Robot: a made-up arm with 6 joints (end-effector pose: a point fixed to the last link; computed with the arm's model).
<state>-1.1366 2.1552 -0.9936 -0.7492 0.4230 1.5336</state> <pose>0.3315 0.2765 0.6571 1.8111 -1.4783 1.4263</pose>
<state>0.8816 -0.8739 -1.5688 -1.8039 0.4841 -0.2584</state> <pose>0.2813 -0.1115 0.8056 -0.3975 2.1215 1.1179</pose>
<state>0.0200 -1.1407 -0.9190 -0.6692 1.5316 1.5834</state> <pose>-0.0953 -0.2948 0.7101 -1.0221 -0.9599 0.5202</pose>
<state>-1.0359 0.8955 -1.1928 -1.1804 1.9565 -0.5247</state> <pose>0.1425 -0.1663 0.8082 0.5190 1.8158 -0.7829</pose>
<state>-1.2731 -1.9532 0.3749 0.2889 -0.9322 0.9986</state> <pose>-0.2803 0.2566 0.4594 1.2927 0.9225 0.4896</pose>
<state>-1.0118 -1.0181 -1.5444 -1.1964 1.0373 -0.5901</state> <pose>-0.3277 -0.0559 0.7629 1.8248 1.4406 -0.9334</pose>
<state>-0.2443 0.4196 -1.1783 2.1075 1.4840 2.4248</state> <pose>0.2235 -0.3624 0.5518 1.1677 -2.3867 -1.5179</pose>
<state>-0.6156 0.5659 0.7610 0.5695 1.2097 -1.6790</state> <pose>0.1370 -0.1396 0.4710 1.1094 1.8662 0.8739</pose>
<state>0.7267 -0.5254 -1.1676 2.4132 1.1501 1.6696</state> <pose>0.2432 -0.3818 0.5982 -0.3989 2.1572 1.8019</pose>
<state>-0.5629 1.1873 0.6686 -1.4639 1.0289 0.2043</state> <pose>0.2793 -0.2522 0.4906 -1.3396 -2.1247 -1.5608</pose>
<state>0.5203 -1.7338 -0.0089 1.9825 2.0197 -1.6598</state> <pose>-0.2244 -0.0109 0.4458 -0.5210 3.0071 -0.0510</pose>
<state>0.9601 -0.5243 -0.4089 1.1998 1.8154 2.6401</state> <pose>0.2577 -0.0694 0.4230 -0.9553 1.0608 2.1620</pose>
